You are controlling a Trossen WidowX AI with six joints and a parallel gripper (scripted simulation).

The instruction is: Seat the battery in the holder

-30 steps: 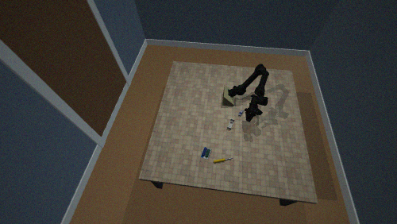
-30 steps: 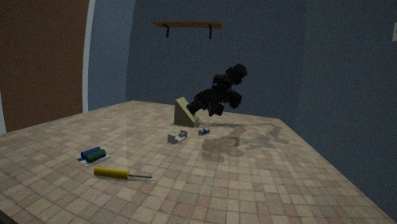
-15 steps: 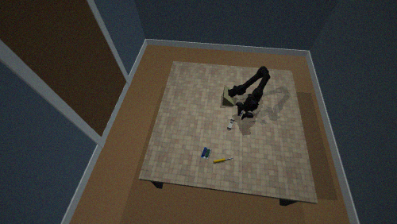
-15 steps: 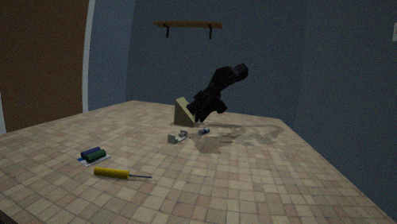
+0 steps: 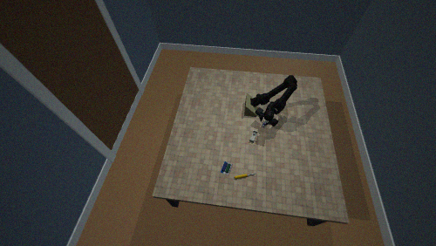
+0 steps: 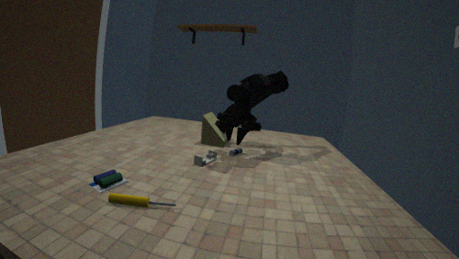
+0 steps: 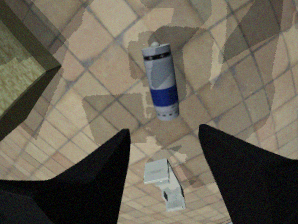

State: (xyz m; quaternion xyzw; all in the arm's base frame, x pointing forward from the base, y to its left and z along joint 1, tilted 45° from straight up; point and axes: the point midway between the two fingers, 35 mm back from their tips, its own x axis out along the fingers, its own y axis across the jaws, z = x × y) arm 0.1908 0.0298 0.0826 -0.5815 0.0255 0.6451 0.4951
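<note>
My gripper tip is 4 cm above the battery, 2 cm past it and 1 cm to the right of it. Round my gripper tip: white card 37 cm ahead, 30 cm to the right, 4 cm below; yellow-handled screwdriver 43 cm ahead, 16 cm to the right, 4 cm below.
</note>
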